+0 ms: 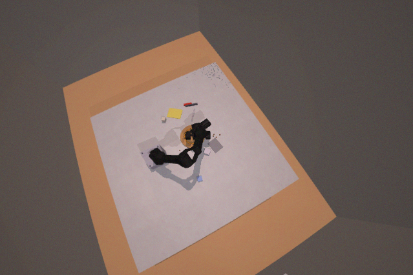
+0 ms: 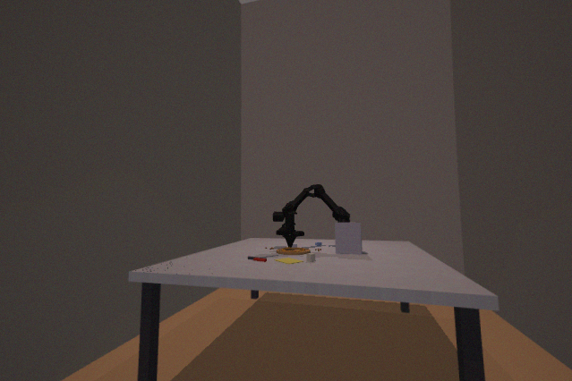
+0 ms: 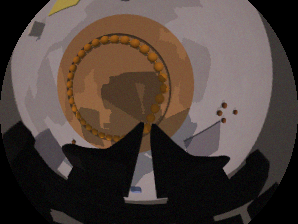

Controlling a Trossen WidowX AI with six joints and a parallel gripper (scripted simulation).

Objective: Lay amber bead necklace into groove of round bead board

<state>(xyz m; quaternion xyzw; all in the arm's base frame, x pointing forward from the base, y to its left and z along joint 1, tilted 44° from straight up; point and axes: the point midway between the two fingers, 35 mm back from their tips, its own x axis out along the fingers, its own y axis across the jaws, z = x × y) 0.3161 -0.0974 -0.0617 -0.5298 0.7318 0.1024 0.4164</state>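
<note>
Now: gripper tip 50 mm to the right of the round bead board, 30 mm past it and 10 mm above it. Also, from my gripper tip: blue cube: 270 mm to the right, 150 mm behind, 10 mm below; thin grey bar: 220 mm to the left, 70 mm ahead, 20 mm below; grey square plate: 110 mm to the right, 90 mm ahead, 20 mm below.
</note>
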